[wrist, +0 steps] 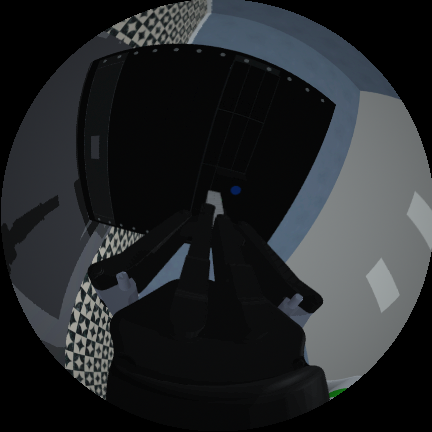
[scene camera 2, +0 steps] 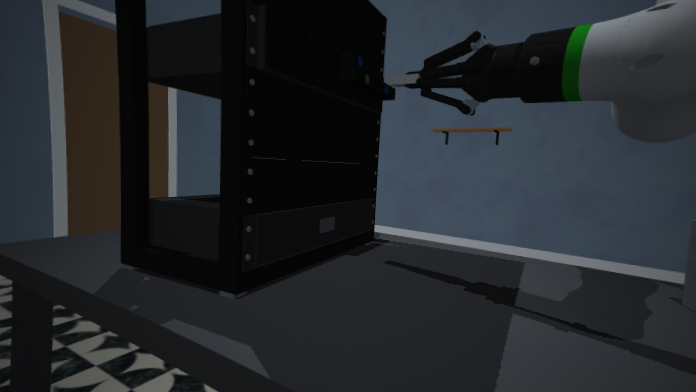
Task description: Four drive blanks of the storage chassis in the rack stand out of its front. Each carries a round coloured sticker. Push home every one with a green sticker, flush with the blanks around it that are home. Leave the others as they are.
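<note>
The storage chassis [scene camera 2: 300, 55] [wrist: 241, 110] is high in the black rack [scene camera 2: 232, 150] [wrist: 187, 49]. In the scene view, an upper blue sticker [scene camera 2: 360, 61], a green sticker [scene camera 2: 367, 79] and a lower blue sticker [scene camera 2: 386, 90] show. The lower blue one is on a blank that plainly stands out at the far side. A blue sticker [wrist: 235, 190] shows beside the fingertips in the wrist view; no green sticker shows there. My gripper [scene camera 2: 404, 80] [wrist: 211, 200] is shut and empty, its pale tips close to the chassis front. Contact cannot be told; the fingers hide part of the front.
The rack stands on a dark table [scene camera 2: 350, 320]. A lower unit [scene camera 2: 300, 237] [wrist: 97, 175] with a pale label sits at the rack's bottom. A wooden shelf [scene camera 2: 471, 130] hangs on the blue wall behind. A brown door [scene camera 2: 90, 125] is at the left.
</note>
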